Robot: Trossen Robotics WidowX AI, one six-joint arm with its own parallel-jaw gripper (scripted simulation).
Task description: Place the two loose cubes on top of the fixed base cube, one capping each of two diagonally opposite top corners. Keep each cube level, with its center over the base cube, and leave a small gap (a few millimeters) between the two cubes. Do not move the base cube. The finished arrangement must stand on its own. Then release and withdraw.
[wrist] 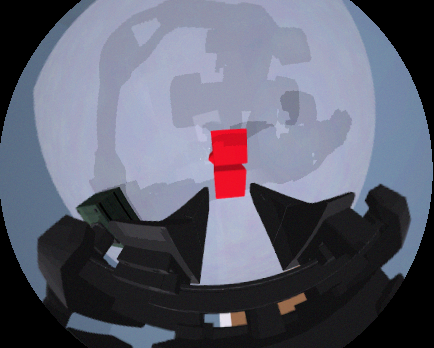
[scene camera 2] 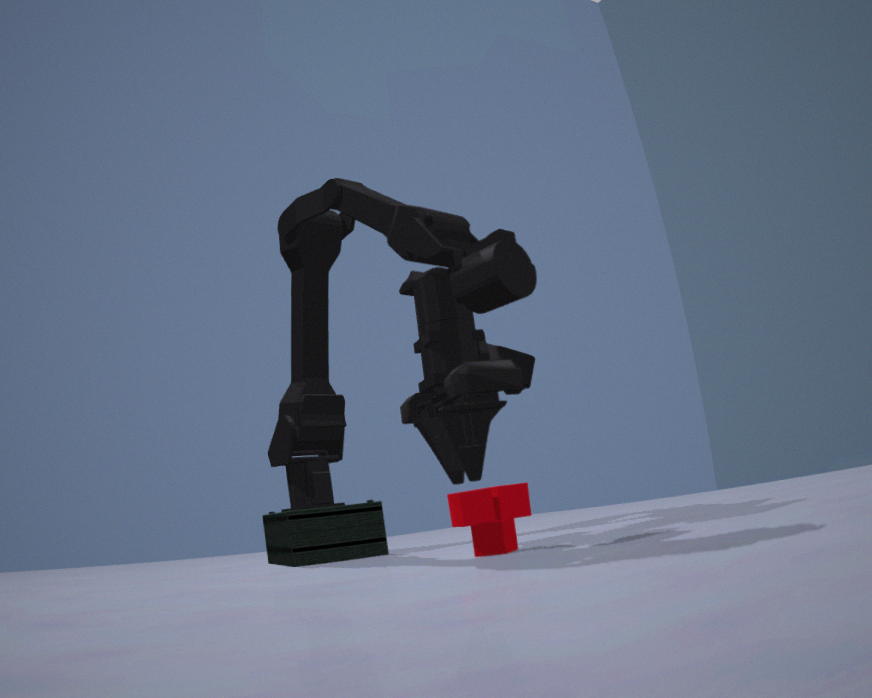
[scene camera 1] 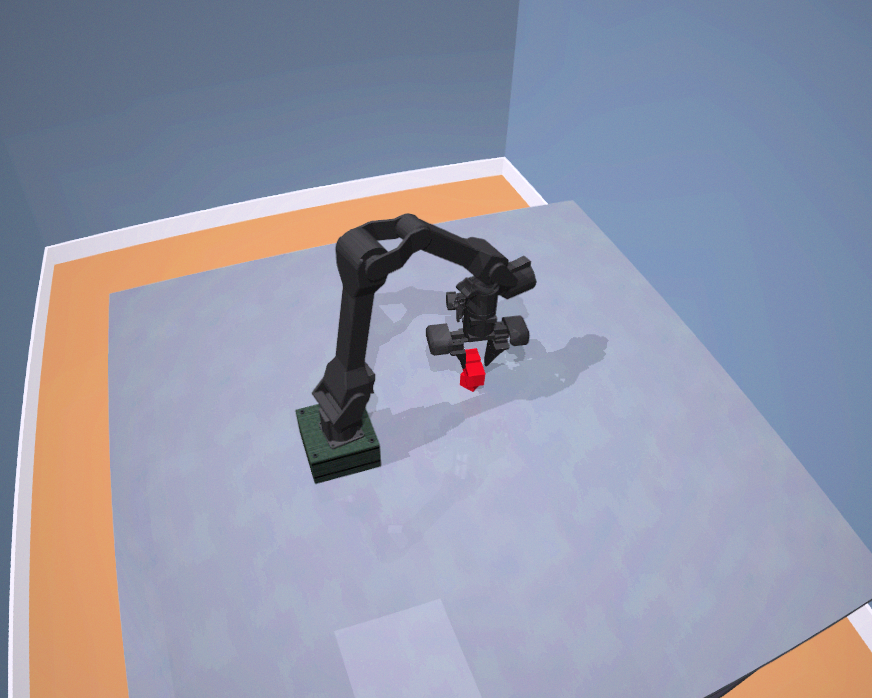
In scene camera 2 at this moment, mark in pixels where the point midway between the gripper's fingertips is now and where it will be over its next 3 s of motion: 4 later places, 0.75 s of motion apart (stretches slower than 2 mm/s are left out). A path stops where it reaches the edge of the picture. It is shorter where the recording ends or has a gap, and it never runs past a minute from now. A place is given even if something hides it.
My gripper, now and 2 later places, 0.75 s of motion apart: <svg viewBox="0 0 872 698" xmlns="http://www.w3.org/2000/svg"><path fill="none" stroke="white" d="M466 482L462 454L459 435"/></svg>
